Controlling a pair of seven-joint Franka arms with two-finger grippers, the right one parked.
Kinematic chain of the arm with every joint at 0, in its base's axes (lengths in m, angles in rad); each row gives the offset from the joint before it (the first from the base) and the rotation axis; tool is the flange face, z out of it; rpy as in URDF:
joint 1: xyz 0 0 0.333 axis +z
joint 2: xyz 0 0 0 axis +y
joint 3: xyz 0 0 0.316 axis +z
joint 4: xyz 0.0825 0 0 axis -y
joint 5: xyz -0.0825 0 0.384 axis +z
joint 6: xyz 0 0 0 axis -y
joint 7: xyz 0.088 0 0 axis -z
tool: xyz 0 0 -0.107 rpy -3.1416 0 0
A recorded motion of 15 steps. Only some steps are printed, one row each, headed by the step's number.
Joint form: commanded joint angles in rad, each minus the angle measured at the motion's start. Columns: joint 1, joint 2, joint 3, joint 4, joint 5, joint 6, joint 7.
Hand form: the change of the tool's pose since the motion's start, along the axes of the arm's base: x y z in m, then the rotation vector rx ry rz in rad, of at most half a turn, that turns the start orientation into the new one. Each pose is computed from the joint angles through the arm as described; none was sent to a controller.
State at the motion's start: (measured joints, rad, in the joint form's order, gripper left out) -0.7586 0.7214 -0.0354 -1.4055 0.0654 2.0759 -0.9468
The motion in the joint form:
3: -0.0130 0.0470 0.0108 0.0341 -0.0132 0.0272 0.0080
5: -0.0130 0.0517 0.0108 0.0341 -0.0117 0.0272 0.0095
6: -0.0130 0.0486 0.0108 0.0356 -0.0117 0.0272 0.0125
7: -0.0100 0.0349 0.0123 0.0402 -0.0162 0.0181 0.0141
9: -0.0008 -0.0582 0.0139 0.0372 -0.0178 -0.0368 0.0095
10: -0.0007 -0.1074 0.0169 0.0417 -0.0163 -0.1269 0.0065
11: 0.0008 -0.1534 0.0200 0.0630 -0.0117 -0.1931 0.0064
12: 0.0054 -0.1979 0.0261 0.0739 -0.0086 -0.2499 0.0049
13: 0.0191 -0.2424 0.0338 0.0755 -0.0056 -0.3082 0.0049
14: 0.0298 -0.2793 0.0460 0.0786 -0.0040 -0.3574 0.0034
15: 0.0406 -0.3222 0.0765 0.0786 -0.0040 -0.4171 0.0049
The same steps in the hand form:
3: 0.0031 -0.0084 -0.0166 -0.0140 -0.0054 -0.0061
5: 0.0029 -0.0081 -0.0200 -0.0099 -0.0028 -0.0084
6: 0.0033 -0.0085 -0.0171 -0.0131 -0.0060 -0.0114
7: 0.0062 -0.0072 -0.0058 -0.0212 -0.0108 -0.0062
9: 0.0094 0.0007 0.0561 -0.0441 -0.0379 0.0109
10: 0.0044 0.0089 0.0860 -0.0143 -0.0164 0.0186
11: 0.0029 0.0154 0.1235 -0.0094 -0.0228 0.0238
12: 0.0020 0.0263 0.1555 -0.0030 -0.0273 0.0367
13: 0.0038 0.0445 0.1825 0.0113 -0.0240 0.0593
14: 0.0061 0.0622 0.2054 0.0233 -0.0225 0.0850
15: 0.0117 0.0899 0.2299 0.0437 -0.0180 0.1261

